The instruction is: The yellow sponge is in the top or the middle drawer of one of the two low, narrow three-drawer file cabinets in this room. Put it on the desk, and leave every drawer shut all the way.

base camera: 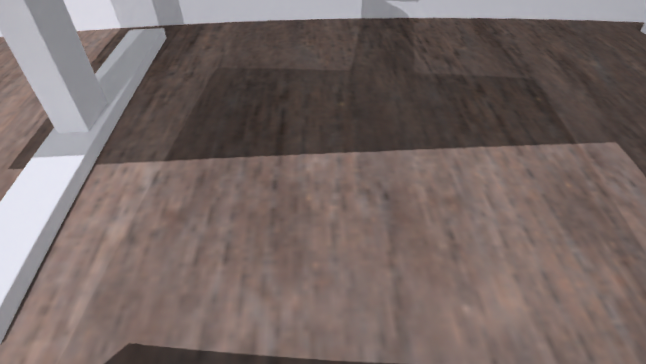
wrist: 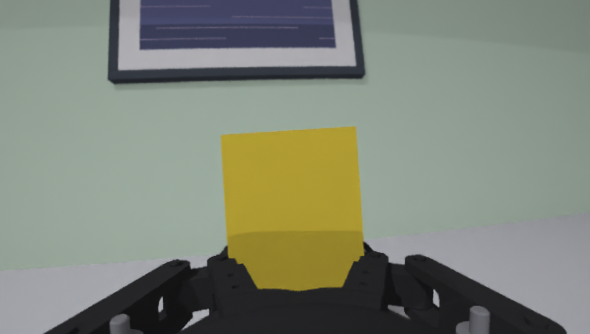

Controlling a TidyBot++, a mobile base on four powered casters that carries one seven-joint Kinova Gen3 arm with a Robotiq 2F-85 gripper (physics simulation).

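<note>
The yellow sponge (wrist: 292, 185) stands up as a yellow block in the middle of the wrist view, its lower part shaded. My gripper (wrist: 296, 249) is shut on it, one black finger at each side of its lower end. A pale grey surface, which looks like the desk top (wrist: 490, 265), lies beyond and below the gripper. I cannot tell the gap between sponge and surface. In the base camera view a white desk leg (base camera: 62, 70) stands at the left. The file cabinets and their drawers do not show in either view.
The leg's long white foot (base camera: 42, 190) runs along the wood floor (base camera: 320, 240) at the left of the base camera view. A white upright face (base camera: 280, 10) crosses the far end. A dark-framed picture (wrist: 235, 74) hangs on the green wall (wrist: 125, 165).
</note>
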